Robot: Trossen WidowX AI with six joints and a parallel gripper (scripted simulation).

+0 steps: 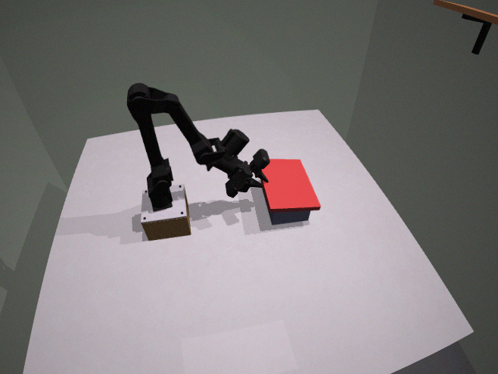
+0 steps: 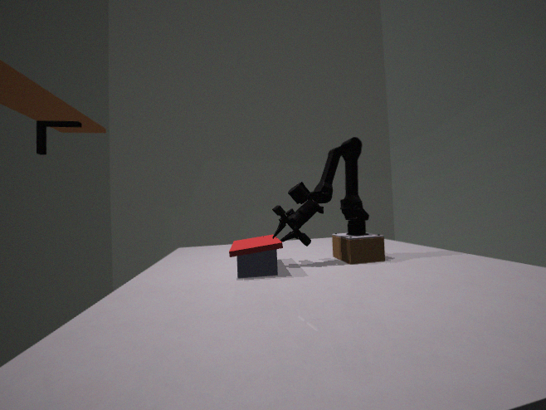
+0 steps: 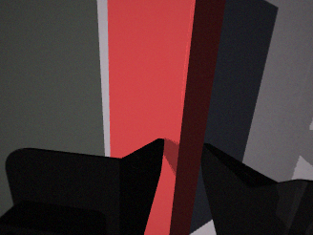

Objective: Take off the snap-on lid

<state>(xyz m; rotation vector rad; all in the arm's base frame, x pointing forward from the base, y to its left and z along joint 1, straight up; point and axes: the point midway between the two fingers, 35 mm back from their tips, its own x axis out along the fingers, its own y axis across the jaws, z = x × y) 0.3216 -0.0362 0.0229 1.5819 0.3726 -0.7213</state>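
The red lid is 70 mm ahead of my gripper tip and 20 mm to the right of it. Also, from my gripper tip: blue storage box (70 mm ahead, 20 mm to the right, 50 mm below).
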